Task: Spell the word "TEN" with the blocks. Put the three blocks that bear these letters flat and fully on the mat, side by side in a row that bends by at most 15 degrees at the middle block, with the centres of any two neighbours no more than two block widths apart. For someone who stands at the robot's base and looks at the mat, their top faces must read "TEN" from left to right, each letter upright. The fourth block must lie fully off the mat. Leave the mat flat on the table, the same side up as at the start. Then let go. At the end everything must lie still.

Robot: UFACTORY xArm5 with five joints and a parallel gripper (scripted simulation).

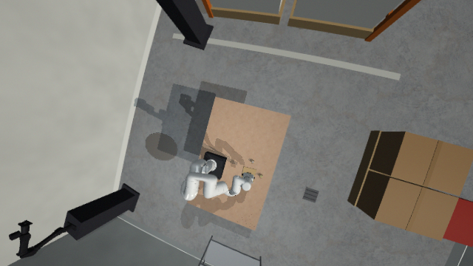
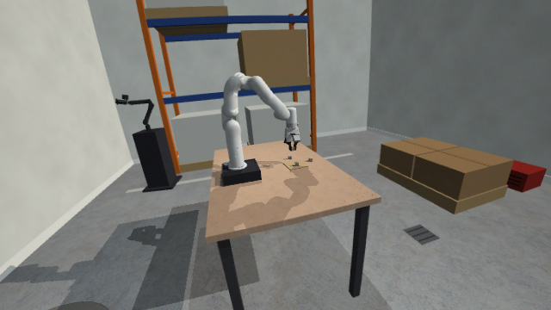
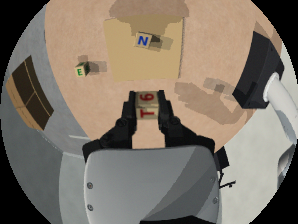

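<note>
Right now the tan mat is 10 mm ahead of my hand, 40 mm to the right of it and 120 mm below it.
</note>
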